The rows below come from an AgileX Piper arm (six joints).
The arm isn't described. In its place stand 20 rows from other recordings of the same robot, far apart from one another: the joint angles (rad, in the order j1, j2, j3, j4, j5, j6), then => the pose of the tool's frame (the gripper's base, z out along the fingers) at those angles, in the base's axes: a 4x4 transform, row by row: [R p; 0 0 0 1], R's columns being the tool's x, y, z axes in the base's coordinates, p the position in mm.
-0.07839, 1.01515, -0.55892, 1.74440, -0.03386, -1.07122 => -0.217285, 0.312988, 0.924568, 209.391; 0.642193, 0.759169, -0.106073, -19.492; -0.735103, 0.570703, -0.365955, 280.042; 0, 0, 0, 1
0.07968, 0.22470, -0.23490, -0.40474, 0.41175, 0.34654 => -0.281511, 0.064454, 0.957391, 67.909; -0.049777, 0.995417, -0.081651, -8.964; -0.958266, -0.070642, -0.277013, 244.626; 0, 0, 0, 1
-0.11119, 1.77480, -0.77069, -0.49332, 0.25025, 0.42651 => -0.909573, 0.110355, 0.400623, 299.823; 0.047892, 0.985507, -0.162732, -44.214; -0.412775, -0.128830, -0.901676, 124.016; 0, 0, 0, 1
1.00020, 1.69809, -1.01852, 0.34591, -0.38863, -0.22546 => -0.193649, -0.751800, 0.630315, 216.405; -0.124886, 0.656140, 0.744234, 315.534; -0.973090, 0.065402, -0.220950, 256.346; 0, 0, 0, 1
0.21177, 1.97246, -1.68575, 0.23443, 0.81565, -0.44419 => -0.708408, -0.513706, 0.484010, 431.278; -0.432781, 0.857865, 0.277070, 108.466; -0.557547, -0.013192, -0.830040, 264.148; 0, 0, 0, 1
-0.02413, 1.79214, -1.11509, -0.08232, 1.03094, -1.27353 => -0.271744, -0.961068, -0.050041, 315.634; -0.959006, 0.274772, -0.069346, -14.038; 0.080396, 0.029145, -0.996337, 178.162; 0, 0, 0, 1
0.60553, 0.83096, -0.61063, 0.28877, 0.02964, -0.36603 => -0.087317, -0.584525, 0.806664, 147.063; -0.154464, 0.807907, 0.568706, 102.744; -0.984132, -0.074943, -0.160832, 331.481; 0, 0, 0, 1
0.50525, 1.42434, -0.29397, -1.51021, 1.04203, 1.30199 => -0.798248, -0.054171, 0.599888, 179.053; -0.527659, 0.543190, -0.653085, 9.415; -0.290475, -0.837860, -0.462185, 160.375; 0, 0, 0, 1
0.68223, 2.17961, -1.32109, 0.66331, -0.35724, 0.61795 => -0.558222, 0.195968, 0.806216, 374.747; 0.740455, 0.556056, 0.377528, 279.184; -0.374317, 0.807712, -0.455509, 132.096; 0, 0, 0, 1
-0.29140, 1.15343, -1.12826, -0.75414, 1.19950, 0.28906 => -0.835974, 0.509485, 0.203895, 181.132; 0.219062, 0.650483, -0.727244, -114.943; -0.503150, -0.563291, -0.655395, 374.660; 0, 0, 0, 1
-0.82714, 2.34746, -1.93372, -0.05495, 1.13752, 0.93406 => 0.171055, 0.984613, 0.035734, 321.456; 0.979671, -0.166114, -0.112481, -356.178; -0.104814, 0.054248, -0.993011, 147.385; 0, 0, 0, 1
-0.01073, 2.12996, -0.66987, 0.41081, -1.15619, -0.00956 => -0.184234, 0.399628, 0.897973, 335.101; 0.154085, 0.914058, -0.375174, -36.860; -0.970729, 0.069244, -0.229978, 79.446; 0, 0, 0, 1
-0.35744, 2.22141, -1.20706, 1.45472, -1.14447, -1.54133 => -0.766233, 0.642544, -0.004916, 346.014; 0.175517, 0.201932, -0.963544, -217.080; -0.618126, -0.739163, -0.267504, 112.594; 0, 0, 0, 1
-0.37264, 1.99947, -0.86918, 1.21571, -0.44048, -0.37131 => -0.081410, 0.913782, 0.397964, 313.546; 0.744939, 0.321055, -0.584799, -161.626; -0.662147, 0.248850, -0.706849, 93.906; 0, 0, 0, 1
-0.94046, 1.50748, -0.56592, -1.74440, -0.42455, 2.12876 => -0.227375, 0.726164, 0.648834, 178.058; 0.869248, 0.451705, -0.200925, -181.400; -0.438986, 0.518313, -0.733923, 165.827; 0, 0, 0, 1
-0.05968, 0.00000, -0.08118, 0.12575, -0.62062, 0.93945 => 0.451901, -0.553338, 0.699716, 24.861; 0.835615, 0.537169, -0.114875, -8.134; -0.312301, 0.636606, 0.705125, 289.479; 0, 0, 0, 1
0.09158, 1.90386, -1.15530, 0.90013, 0.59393, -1.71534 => -0.300626, -0.866521, 0.398455, 375.041; -0.739135, 0.475703, 0.476850, 74.506; -0.602747, -0.151159, -0.783484, 169.302; 0, 0, 0, 1
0.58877, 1.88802, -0.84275, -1.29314, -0.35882, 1.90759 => -0.924241, -0.199166, 0.325747, 268.295; 0.051709, 0.780013, 0.623623, 216.116; -0.378292, 0.593222, -0.710622, 122.109; 0, 0, 0, 1
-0.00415, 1.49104, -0.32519, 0.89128, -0.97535, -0.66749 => -0.361286, 0.591457, 0.720868, 219.452; -0.044846, 0.761170, -0.647000, -59.515; -0.931376, -0.266080, -0.248476, 174.367; 0, 0, 0, 1
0.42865, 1.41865, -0.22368, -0.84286, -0.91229, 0.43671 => -0.210924, -0.877161, 0.431393, 154.802; -0.242132, 0.474452, 0.846326, 129.819; -0.947039, 0.074056, -0.312462, 165.031; 0, 0, 0, 1
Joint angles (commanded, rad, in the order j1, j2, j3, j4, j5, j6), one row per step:
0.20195, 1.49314, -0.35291, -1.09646, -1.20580, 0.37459
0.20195, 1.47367, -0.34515, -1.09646, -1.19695, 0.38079
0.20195, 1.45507, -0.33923, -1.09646, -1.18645, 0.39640
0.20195, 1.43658, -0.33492, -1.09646, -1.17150, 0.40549
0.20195, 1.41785, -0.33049, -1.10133, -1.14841, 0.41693
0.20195, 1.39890, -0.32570, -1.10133, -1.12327, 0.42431
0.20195, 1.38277, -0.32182, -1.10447, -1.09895, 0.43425
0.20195, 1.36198, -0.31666, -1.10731, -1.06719, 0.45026
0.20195, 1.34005, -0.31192, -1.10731, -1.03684, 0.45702
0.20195, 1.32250, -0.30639, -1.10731, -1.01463, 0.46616
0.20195, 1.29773, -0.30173, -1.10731, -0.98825, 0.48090
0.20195, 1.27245, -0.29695, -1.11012, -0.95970, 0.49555
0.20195, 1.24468, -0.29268, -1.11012, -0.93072, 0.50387
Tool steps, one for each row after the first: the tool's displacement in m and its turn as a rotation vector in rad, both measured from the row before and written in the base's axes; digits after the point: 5 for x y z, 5 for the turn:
-0.00265, -0.00081, 0.00183, -0.00284, -0.00316, -0.00455
-0.00217, -0.00076, 0.00181, -0.00041, 0.00504, -0.00635
-0.00168, -0.00082, 0.00171, -0.00616, -0.00114, -0.00790
-0.00177, -0.00094, 0.00085, -0.01435, 0.00271, -0.00818
-0.00146, -0.00118, 0.00082, -0.01489, 0.00020, -0.01320
-0.00130, -0.00104, 0.00036, -0.01503, 0.00373, -0.01091
-0.00161, -0.00146, 0.00042, -0.01743, 0.00792, -0.01637
-0.00149, -0.00155, 0.00093, -0.01795, -0.00201, -0.01700
-0.00162, -0.00129, 0.00049, -0.01113, 0.00272, -0.01354
-0.00186, -0.00156, 0.00172, -0.00989, 0.00082, -0.01727
-0.00202, -0.00165, 0.00146, -0.01276, 0.00053, -0.01679
-0.00196, -0.00181, 0.00209, -0.01332, -0.00740, -0.01843

